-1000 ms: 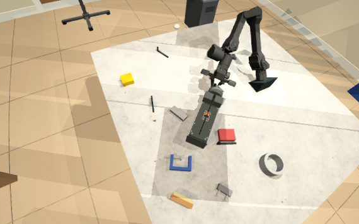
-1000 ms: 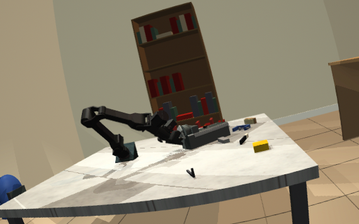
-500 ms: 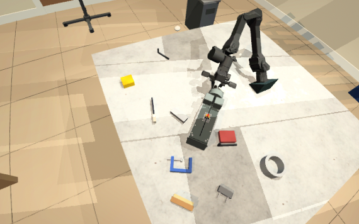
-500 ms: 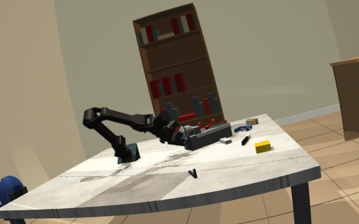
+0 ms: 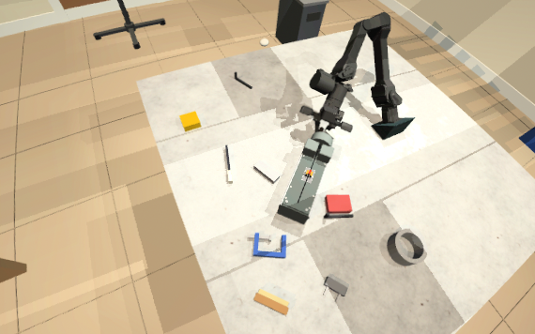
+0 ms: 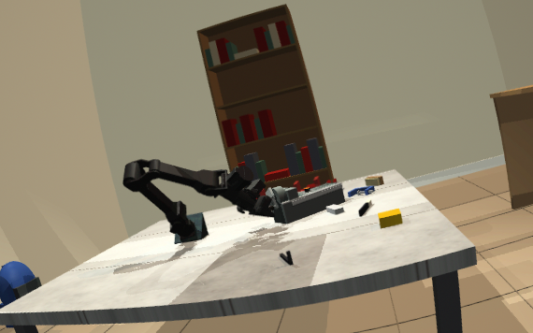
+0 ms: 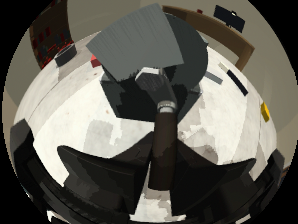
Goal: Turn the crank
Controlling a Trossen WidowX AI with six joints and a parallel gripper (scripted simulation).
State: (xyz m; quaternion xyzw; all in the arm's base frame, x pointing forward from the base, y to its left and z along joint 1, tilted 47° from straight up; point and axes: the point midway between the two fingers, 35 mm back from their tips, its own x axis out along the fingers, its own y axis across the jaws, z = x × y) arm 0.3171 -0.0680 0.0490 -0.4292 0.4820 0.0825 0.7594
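Right now my gripper tip is 2 cm past the crank handle, 1 cm to the left of it and 3 cm below it. The rest, counted from my gripper tip: grey block: 21 cm ahead, 3 cm below; red pointer: 13 cm ahead, 10 cm to the left, 5 cm above; red block: 8 cm ahead, 22 cm to the left, 2 cm below.
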